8 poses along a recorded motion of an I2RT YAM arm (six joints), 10 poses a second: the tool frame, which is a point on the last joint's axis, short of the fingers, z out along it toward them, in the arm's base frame.
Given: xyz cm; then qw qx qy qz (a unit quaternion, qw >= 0).
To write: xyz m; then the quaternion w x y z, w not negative. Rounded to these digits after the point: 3 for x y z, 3 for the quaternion.
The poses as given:
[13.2 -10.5 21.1 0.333 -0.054 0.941 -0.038]
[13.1 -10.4 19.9 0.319 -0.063 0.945 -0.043]
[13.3 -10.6 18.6 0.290 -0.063 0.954 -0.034]
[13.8 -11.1 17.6 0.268 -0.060 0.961 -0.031]
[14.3 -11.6 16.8 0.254 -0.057 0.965 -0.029]
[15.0 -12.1 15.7 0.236 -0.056 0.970 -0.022]
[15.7 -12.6 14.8 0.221 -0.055 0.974 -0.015]
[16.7 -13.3 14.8 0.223 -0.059 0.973 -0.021]
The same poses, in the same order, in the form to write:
[0.132 -0.105 0.211 0.333 -0.054 0.941 -0.038]
[0.131 -0.104 0.199 0.319 -0.063 0.945 -0.043]
[0.133 -0.106 0.186 0.290 -0.063 0.954 -0.034]
[0.138 -0.111 0.176 0.268 -0.060 0.961 -0.031]
[0.143 -0.116 0.168 0.254 -0.057 0.965 -0.029]
[0.150 -0.121 0.157 0.236 -0.056 0.970 -0.022]
[0.157 -0.126 0.148 0.221 -0.055 0.974 -0.015]
[0.167 -0.133 0.148 0.223 -0.059 0.973 -0.021]

